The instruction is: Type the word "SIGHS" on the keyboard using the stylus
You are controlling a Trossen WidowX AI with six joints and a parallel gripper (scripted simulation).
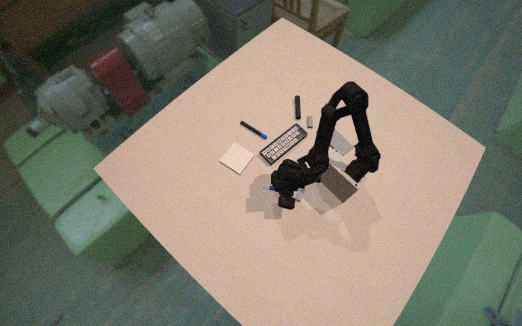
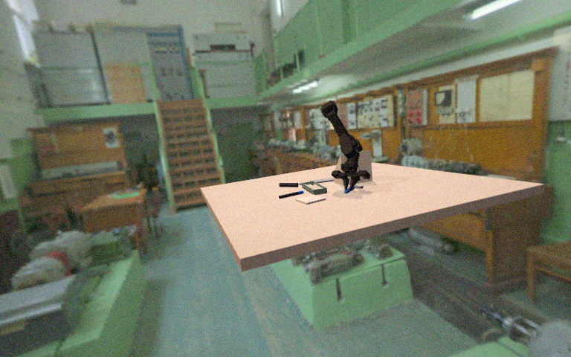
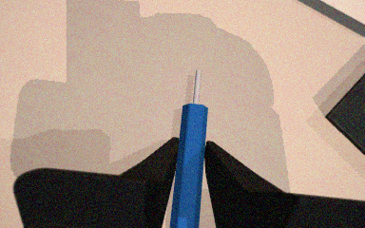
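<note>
Now: gripper tip 80 mm past the small grey block and 60 mm to the left of it. From my gripper tip the other things lie so: stylus tip: 40 mm ahead, 30 mm to the left; pale square pad: 210 mm ahead, 20 mm to the left; stylus: 10 mm to the left, 10 mm ahead.
</note>
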